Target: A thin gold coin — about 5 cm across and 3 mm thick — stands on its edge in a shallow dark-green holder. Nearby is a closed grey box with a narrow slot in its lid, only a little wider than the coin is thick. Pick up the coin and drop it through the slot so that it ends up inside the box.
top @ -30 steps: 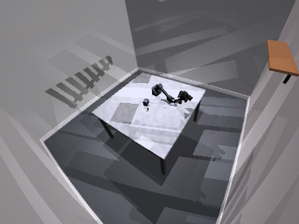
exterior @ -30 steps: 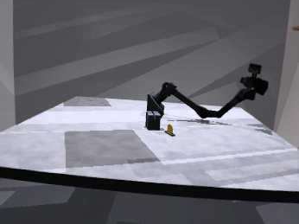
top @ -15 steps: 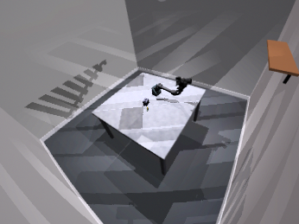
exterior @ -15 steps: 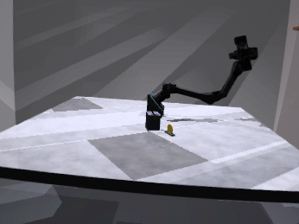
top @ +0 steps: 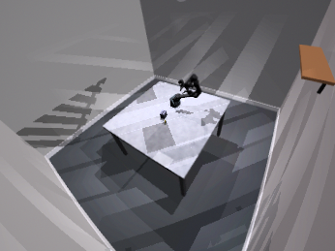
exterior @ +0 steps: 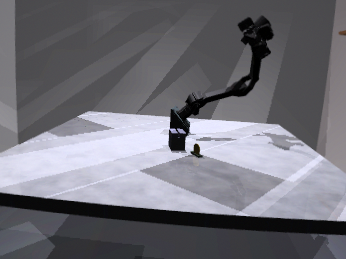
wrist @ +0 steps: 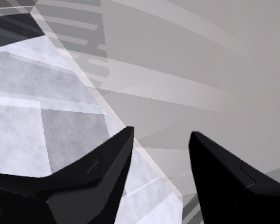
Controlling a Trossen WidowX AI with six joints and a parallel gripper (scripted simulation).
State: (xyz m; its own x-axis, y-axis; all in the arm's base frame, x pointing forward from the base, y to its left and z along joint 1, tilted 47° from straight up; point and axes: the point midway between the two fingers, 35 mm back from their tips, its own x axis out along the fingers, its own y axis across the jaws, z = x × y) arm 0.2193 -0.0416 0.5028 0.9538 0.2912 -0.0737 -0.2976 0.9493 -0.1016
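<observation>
Now: gripper tip 11 cm short of the gold coin, 20 cm to the left of it and 45 cm above it.
</observation>
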